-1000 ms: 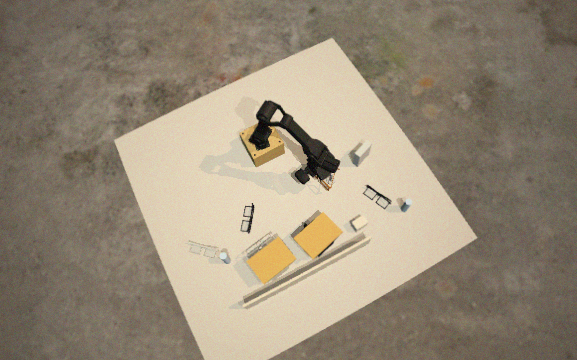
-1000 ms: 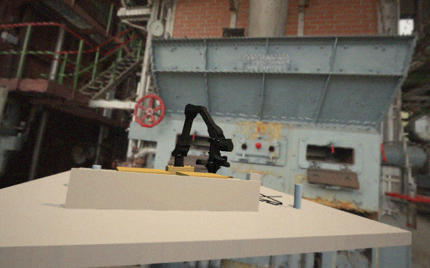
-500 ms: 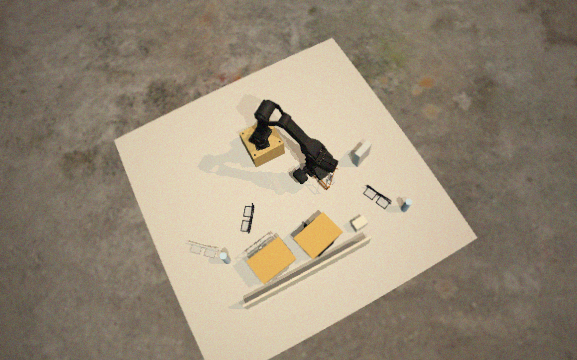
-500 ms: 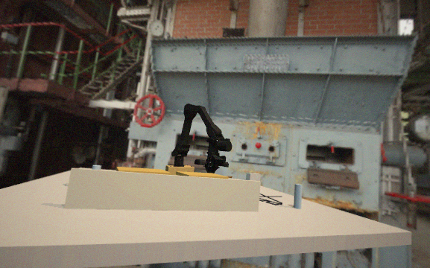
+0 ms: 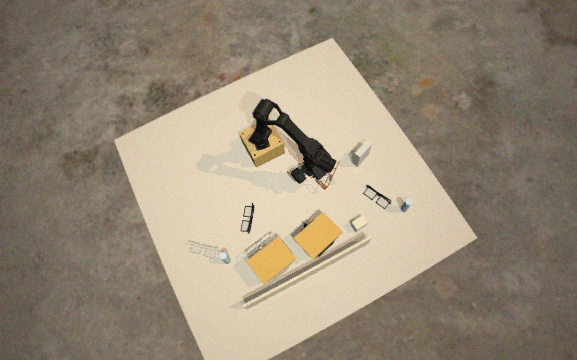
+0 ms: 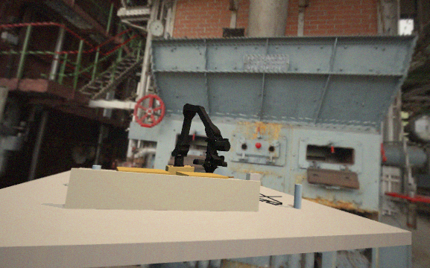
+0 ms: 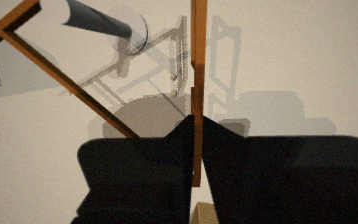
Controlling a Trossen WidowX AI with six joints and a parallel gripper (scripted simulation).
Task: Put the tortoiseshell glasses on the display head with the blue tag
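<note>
The grey peg lies 4 cm ahead of my gripper tip, 8 cm to the left of it and 4 cm below it. Round my gripper tip: cream block 28 cm ahead, 13 cm to the left, 3 cm below; low cream wall 43 cm ahead, 15 cm to the right; display head 32 cm ahead, 29 cm to the right.
</note>
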